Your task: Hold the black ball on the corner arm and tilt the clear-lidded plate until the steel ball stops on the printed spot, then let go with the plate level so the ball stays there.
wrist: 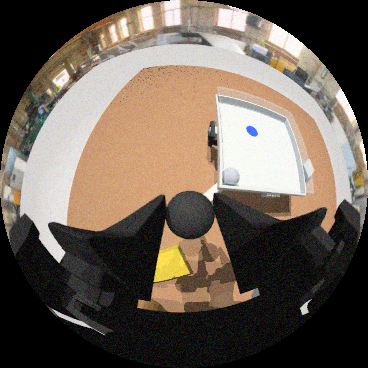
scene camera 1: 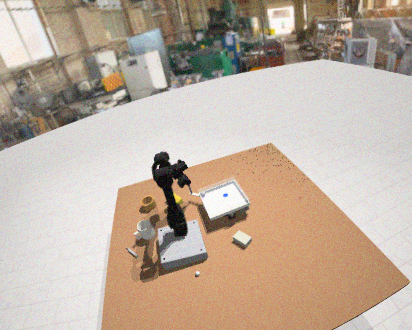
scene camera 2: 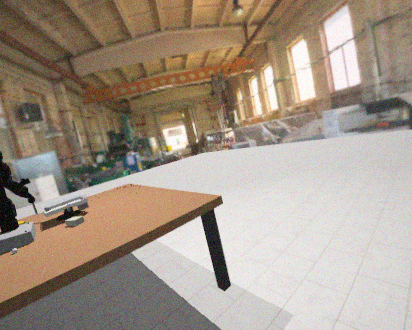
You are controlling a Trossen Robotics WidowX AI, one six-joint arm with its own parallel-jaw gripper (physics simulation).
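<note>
The black ball (wrist: 190, 215) is between the two fingertips of my gripper (wrist: 189, 198), which is shut on it and touches it on both sides. A short pale arm (wrist: 212, 190) runs from behind the ball to the near left corner of the white plate (scene camera 1: 226, 206) (wrist: 260, 165). The steel ball (wrist: 231, 176) rests in that same corner of the plate in the wrist view, apart from the blue printed spot (scene camera 1: 225, 195) (wrist: 252, 131). The plate has raised walls and a clear lid, and stands above the table on a dark mount (scene camera 1: 231, 215) (wrist: 213, 133).
A yellow block (wrist: 171, 264) lies below the gripper. In scene camera 1, a tan ring (scene camera 1: 148, 202), a white mug (scene camera 1: 145, 229) and a small pale stick (scene camera 1: 131, 252) lie left of the arm's base (scene camera 1: 183, 250). A cream block (scene camera 1: 242, 239) and a small white ball (scene camera 1: 197, 274) lie nearer the front.
</note>
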